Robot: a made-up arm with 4 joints.
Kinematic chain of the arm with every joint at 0, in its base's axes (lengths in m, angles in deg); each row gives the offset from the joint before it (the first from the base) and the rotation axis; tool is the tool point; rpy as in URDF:
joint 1: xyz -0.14 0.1 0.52 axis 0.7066 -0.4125 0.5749
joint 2: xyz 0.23 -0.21 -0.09 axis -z
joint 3: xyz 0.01 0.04 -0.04 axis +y
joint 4: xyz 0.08 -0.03 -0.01 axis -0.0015 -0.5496 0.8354
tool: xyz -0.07 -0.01 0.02 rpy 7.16 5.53 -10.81
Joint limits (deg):
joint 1: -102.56..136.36
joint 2: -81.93..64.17
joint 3: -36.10..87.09
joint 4: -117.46..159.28
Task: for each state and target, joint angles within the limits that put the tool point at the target. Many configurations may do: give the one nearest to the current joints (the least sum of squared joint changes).
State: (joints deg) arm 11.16 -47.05 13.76 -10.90
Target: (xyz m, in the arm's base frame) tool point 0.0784 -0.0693 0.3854
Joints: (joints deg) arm -5.18 -54.35 61.19 -36.32
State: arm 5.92 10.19 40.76 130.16
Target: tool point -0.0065 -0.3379 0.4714
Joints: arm -38.02 17.89 3.59 104.45
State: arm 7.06 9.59 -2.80 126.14
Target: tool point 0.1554 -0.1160 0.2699
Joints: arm 11.91 32.96 55.32 119.15
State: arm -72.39 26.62 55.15 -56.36
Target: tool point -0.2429 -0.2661 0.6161
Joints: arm -95.92 -6.15 87.09 -102.09
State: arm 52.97 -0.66 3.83 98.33
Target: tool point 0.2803 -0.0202 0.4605
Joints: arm 27.24 -2.92 -36.10 131.82
